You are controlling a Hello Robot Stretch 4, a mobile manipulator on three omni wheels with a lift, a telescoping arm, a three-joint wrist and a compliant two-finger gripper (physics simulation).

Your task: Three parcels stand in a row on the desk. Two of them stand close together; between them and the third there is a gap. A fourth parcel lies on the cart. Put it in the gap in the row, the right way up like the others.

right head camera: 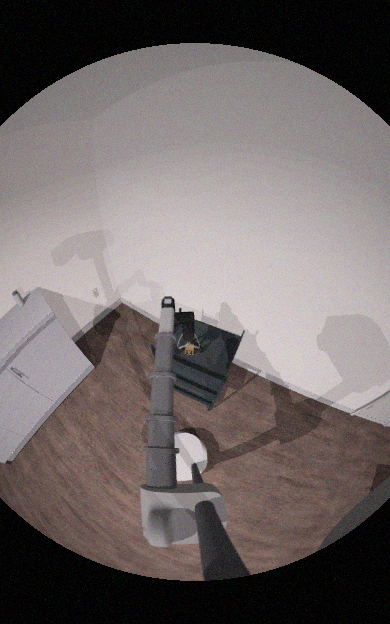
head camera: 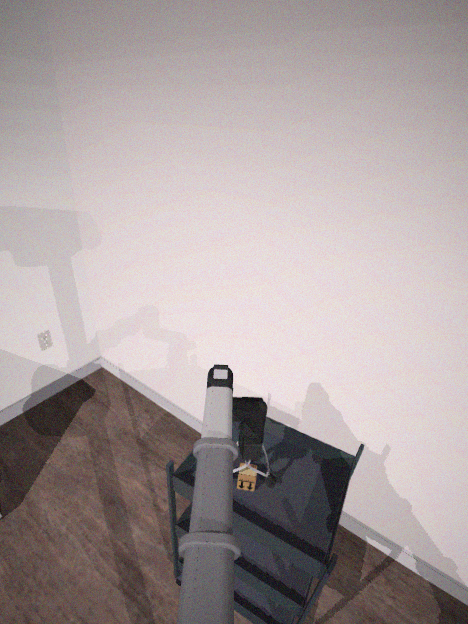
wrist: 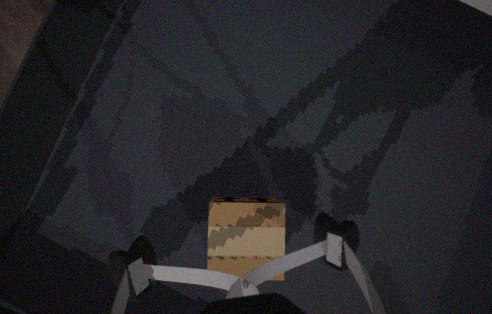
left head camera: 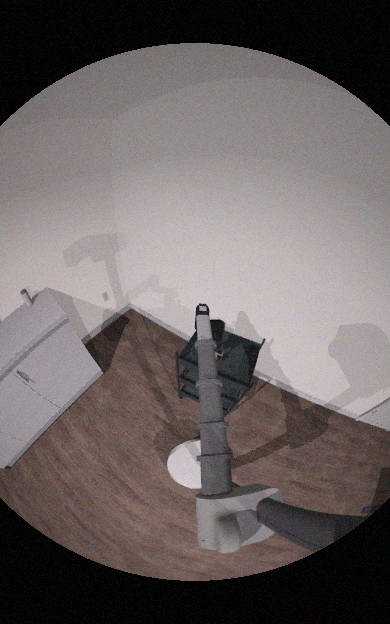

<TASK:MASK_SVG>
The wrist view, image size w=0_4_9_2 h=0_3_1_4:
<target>gripper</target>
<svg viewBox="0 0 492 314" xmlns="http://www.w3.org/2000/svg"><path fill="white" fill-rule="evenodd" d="M386 313L367 271L355 255L360 242L356 223L354 221L343 221L337 224L332 216L321 212L315 221L314 245L262 264L242 277L214 270L157 265L153 245L144 235L139 236L133 241L128 252L123 250L110 253L108 258L109 276L112 282L119 287L112 305L111 314L124 314L127 301L138 301L152 288L152 284L156 280L197 284L228 290L225 299L211 302L200 314L306 314L285 296L278 293L261 294L256 286L278 274L317 258L320 258L325 264L340 272L351 270L369 303L372 313Z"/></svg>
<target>parcel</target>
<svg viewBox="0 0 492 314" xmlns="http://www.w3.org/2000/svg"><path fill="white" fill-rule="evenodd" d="M284 272L266 281L284 280ZM211 198L209 202L207 270L225 272L242 277L254 268L285 255L284 202L275 198Z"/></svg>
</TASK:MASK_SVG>
